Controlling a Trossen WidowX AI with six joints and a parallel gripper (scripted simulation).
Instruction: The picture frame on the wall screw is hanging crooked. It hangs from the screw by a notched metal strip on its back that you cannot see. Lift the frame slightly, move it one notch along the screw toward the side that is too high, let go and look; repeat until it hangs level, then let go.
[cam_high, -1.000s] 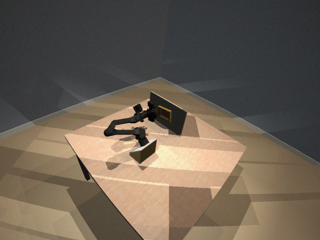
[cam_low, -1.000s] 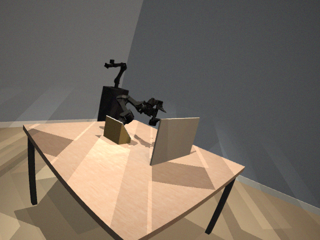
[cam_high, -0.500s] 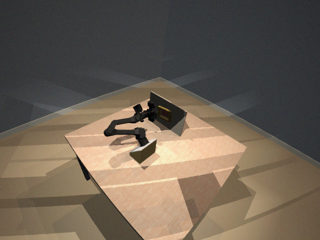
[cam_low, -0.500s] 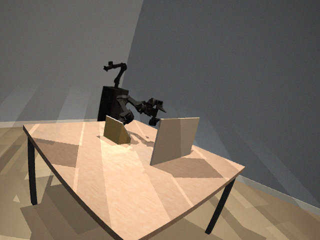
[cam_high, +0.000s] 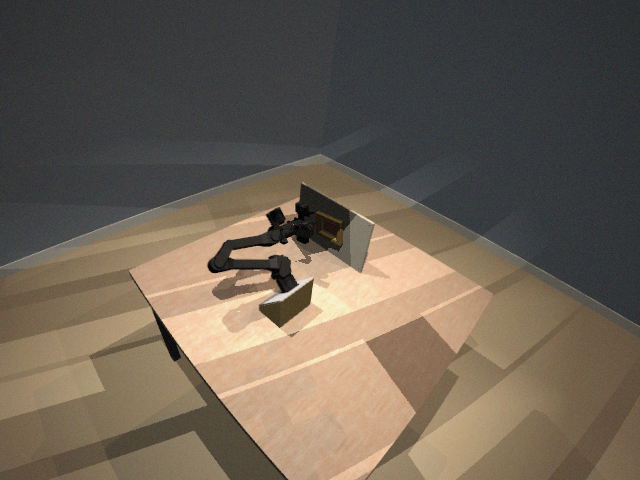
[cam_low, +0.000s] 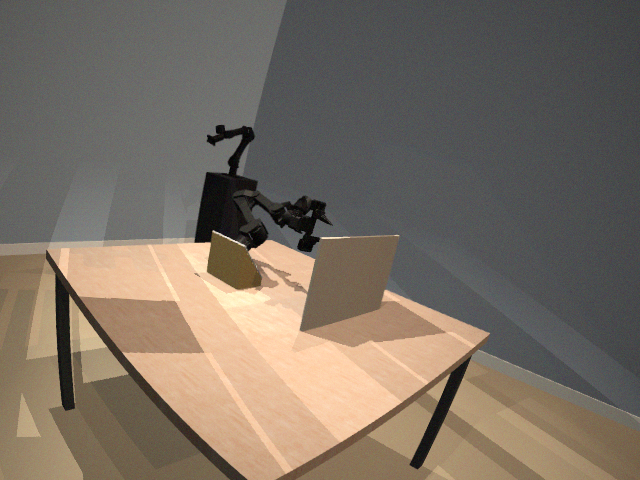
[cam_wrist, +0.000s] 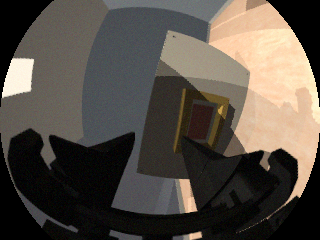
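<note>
The picture frame is 120 mm ahead of my gripper tip and 110 mm below it. Also, from my gripper tip: wall panel: 130 mm ahead, 120 mm below.
</note>
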